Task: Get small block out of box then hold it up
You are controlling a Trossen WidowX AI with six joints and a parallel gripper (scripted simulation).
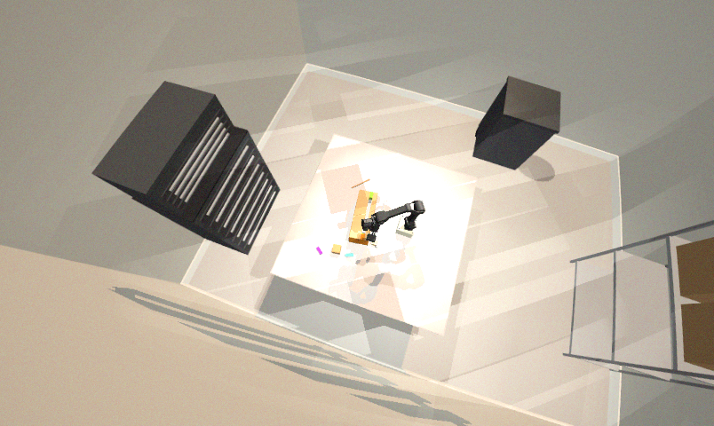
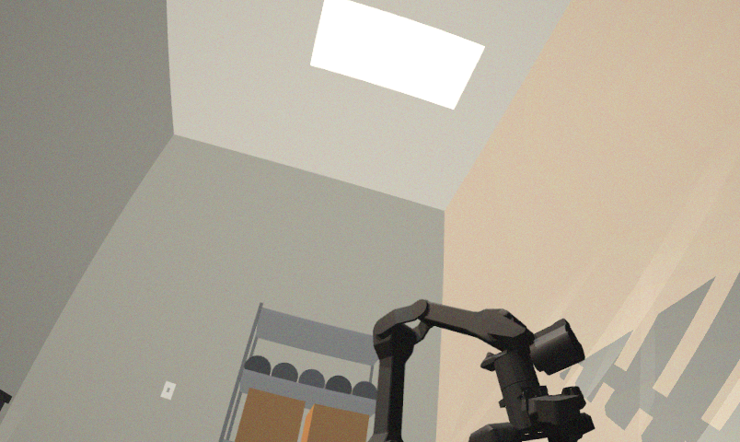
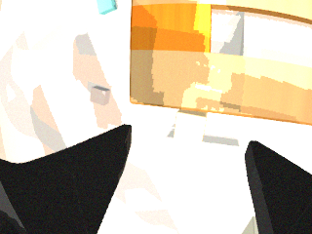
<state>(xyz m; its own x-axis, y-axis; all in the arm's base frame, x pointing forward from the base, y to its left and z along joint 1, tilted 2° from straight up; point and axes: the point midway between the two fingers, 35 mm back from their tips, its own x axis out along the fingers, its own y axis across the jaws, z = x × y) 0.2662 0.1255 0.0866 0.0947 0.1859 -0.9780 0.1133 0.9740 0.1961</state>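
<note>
My gripper tip is 14 cm above the tan block, 4 cm past it and 2 cm to the right of it. From my gripper tip the other things lie so: thin orange stick 46 cm to the right, 15 cm below, 15 cm ahead; then box 15 cm to the right, 9 cm below, 4 cm ahead.
</note>
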